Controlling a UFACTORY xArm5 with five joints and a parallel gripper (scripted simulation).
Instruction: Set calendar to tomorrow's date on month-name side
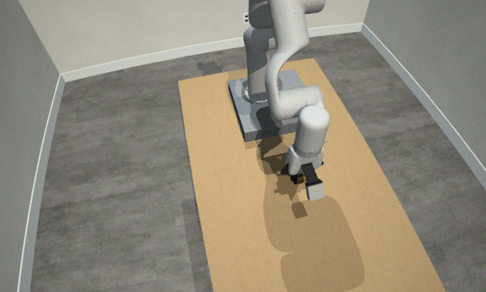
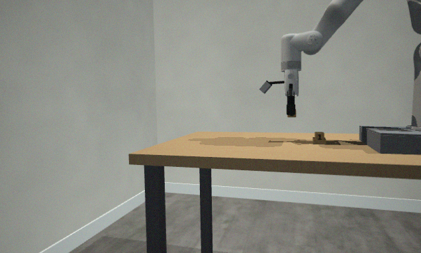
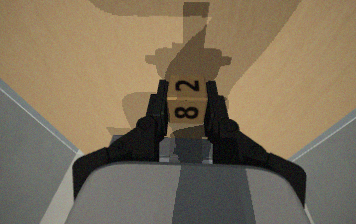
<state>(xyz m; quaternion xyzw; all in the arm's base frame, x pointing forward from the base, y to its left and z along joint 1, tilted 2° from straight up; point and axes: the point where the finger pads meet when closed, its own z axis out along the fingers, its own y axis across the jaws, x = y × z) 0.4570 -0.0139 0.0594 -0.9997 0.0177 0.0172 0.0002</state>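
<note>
Now: hand 120 mm above the wooden tray and 100 mm past it. From my hand the other things lie so: wooden cube: 10 mm below.
</note>
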